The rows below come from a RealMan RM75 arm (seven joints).
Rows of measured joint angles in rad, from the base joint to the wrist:
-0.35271, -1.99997, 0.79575, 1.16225, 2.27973, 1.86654, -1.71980
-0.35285, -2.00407, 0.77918, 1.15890, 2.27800, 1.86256, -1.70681
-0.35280, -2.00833, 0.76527, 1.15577, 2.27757, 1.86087, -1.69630
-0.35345, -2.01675, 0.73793, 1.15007, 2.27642, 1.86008, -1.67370
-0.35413, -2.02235, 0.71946, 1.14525, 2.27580, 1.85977, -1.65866
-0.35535, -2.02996, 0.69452, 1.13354, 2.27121, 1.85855, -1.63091
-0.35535, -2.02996, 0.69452, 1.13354, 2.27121, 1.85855, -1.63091
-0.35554, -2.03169, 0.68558, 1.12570, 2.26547, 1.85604, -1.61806
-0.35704, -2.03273, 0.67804, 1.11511, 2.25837, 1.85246, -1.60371
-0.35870, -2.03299, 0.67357, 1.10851, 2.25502, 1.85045, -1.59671
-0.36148, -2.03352, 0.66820, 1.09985, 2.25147, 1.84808, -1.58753
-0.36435, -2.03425, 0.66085, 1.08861, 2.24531, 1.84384, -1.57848
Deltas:
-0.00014, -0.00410, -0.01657, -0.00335, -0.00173, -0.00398, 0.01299
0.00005, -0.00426, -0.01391, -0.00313, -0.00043, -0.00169, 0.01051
-0.00065, -0.00842, -0.02734, -0.00570, -0.00115, -0.00079, 0.02260
-0.00068, -0.00560, -0.01847, -0.00482, -0.00062, -0.00031, 0.01504
-0.00122, -0.00761, -0.02494, -0.01171, -0.00459, -0.00122, 0.02775
0.00000, 0.00000, 0.00000, 0.00000, 0.00000, 0.00000, 0.00000
-0.00019, -0.00173, -0.00894, -0.00784, -0.00574, -0.00251, 0.01285
-0.00150, -0.00104, -0.00754, -0.01059, -0.00710, -0.00358, 0.01435
-0.00166, -0.00026, -0.00447, -0.00660, -0.00335, -0.00201, 0.00700
-0.00278, -0.00053, -0.00537, -0.00866, -0.00355, -0.00237, 0.00918
-0.00287, -0.00073, -0.00735, -0.01124, -0.00616, -0.00424, 0.00905

